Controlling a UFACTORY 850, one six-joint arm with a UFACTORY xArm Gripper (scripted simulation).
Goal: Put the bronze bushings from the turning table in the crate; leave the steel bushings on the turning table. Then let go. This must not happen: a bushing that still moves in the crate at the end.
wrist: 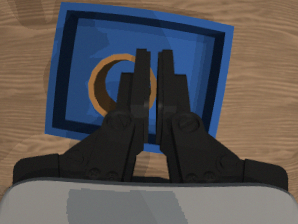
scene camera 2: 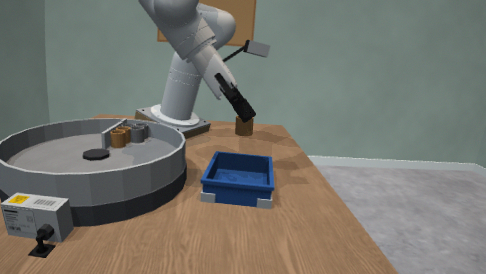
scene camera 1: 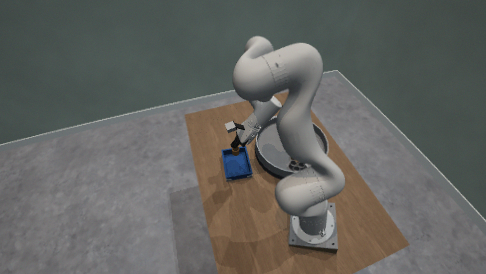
Scene:
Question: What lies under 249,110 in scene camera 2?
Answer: My gripper.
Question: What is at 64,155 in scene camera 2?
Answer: A turning table.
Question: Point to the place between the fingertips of my gripper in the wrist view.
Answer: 153,70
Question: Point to a turning table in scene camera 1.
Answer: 269,143

